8 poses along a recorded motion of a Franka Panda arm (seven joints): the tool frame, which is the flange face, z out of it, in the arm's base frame.
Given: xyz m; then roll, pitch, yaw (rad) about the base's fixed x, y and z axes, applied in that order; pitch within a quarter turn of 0, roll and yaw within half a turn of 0.
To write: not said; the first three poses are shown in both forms.
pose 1, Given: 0.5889 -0.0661 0.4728 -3.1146 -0.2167 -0.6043
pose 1, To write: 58.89 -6.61 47.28 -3.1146 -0.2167 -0.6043
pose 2, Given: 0.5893 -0.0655 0.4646 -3.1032 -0.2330 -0.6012
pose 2, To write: 58.93 -6.55 46.46 -3.1032 -0.2330 -0.6012
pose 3, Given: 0.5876 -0.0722 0.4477 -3.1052 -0.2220 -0.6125
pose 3, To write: 58.76 -7.22 44.77 -3.1052 -0.2220 -0.6125
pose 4, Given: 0.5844 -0.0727 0.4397 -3.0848 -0.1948 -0.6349
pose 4, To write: 58.44 -7.27 43.97 -3.0848 -0.1948 -0.6349
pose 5, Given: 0.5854 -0.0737 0.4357 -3.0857 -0.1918 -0.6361
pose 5, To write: 58.54 -7.37 43.57 -3.0857 -0.1918 -0.6361
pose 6, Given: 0.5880 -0.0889 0.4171 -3.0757 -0.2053 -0.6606
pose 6, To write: 58.80 -8.89 41.71 -3.0757 -0.2053 -0.6606
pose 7, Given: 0.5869 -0.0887 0.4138 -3.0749 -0.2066 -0.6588
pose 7, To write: 58.69 -8.87 41.38 -3.0749 -0.2066 -0.6588
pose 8, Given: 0.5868 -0.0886 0.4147 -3.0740 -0.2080 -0.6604
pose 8, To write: 58.68 -8.86 41.47 -3.0740 -0.2080 -0.6604
